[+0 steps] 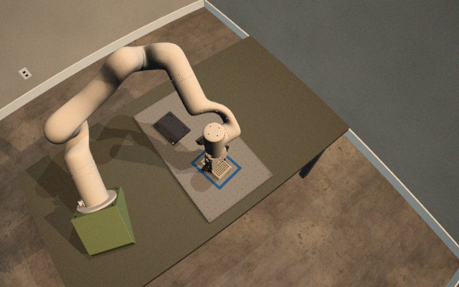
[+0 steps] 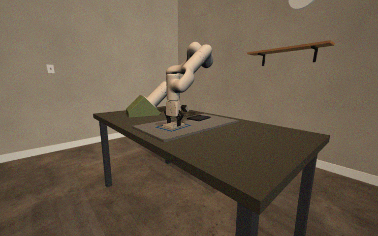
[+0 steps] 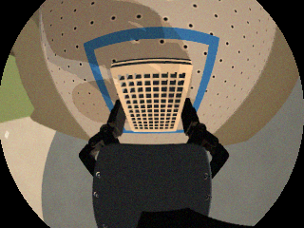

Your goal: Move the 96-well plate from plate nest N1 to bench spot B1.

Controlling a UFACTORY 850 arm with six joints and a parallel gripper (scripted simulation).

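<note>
Now: the cream 96-well plate 1 cm below my hand. From my hand the other things lie so: dark plate nest 4 cm behind, 30 cm to the left, 1 cm below.
</note>
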